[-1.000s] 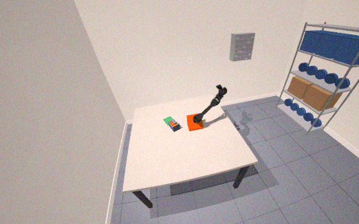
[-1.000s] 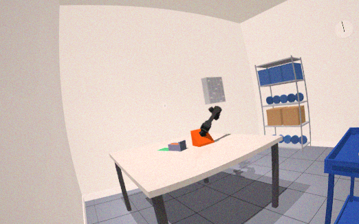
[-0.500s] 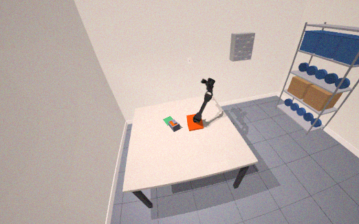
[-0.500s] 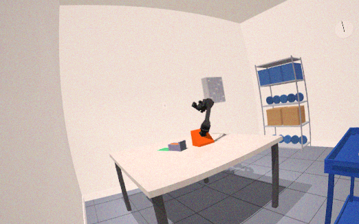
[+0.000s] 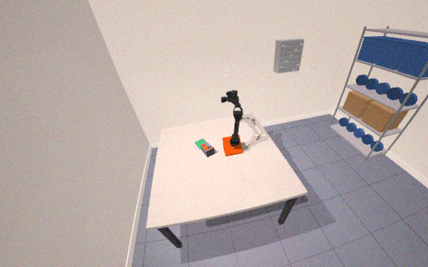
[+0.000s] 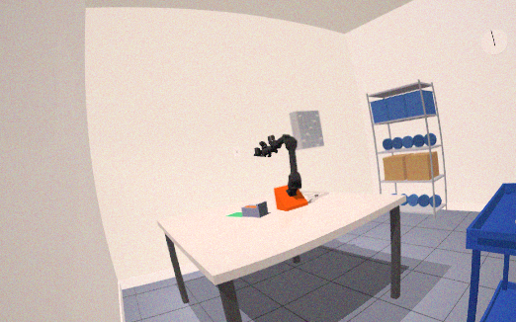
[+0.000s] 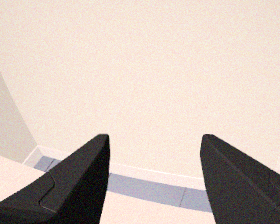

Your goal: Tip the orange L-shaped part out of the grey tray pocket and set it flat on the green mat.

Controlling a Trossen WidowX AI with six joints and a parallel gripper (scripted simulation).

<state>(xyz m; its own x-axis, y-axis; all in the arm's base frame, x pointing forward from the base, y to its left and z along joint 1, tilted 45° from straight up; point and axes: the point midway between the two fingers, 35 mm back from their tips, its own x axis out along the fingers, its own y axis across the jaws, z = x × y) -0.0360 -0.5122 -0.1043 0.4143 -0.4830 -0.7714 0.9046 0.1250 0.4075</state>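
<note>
My gripper tip is now 290 mm short of the orange L-shaped part, 430 mm to the right of it and 340 mm above it. The rest, counted from my gripper tip: green mat 350 mm ahead, 280 mm to the left, 400 mm below.
</note>
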